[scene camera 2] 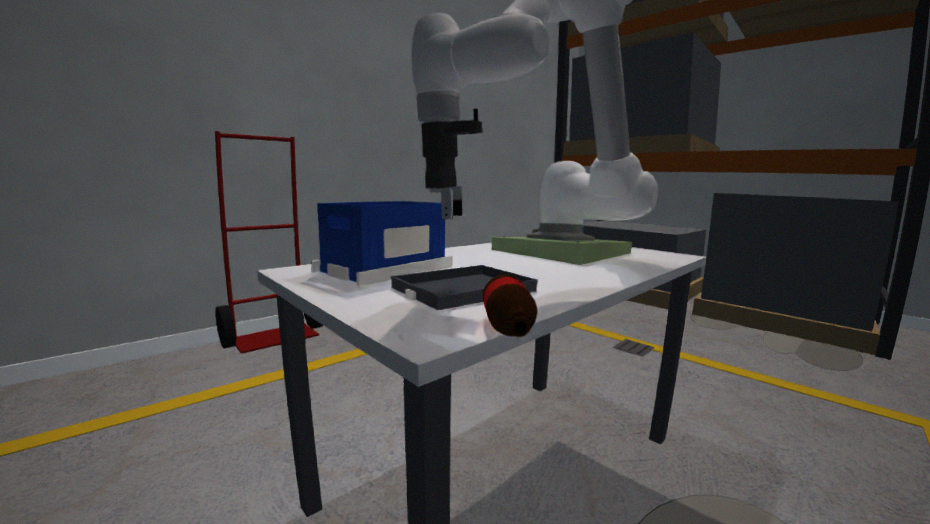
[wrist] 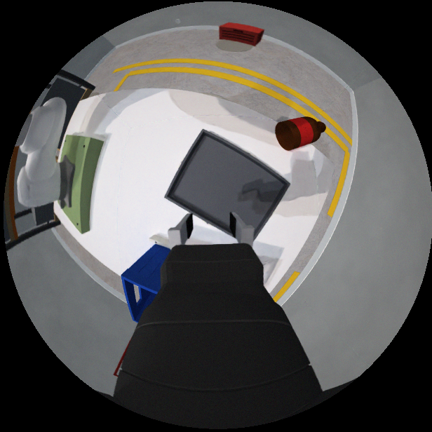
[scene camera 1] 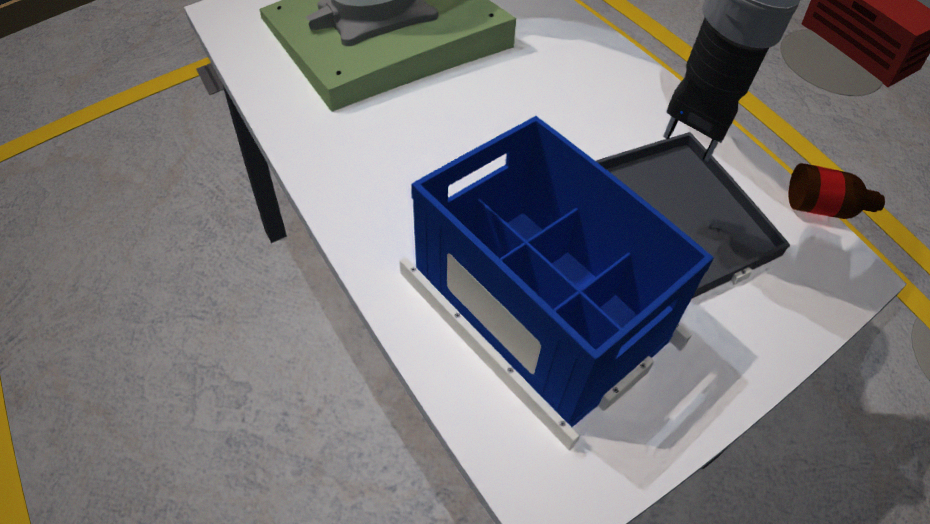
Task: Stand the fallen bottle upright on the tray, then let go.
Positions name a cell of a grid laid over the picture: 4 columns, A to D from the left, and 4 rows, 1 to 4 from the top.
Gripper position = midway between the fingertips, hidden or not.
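Brown bottle (scene camera 1: D2), (scene camera 2: C3), (wrist: C2). My gripper (scene camera 1: C2), (scene camera 2: B2), (wrist: B3).
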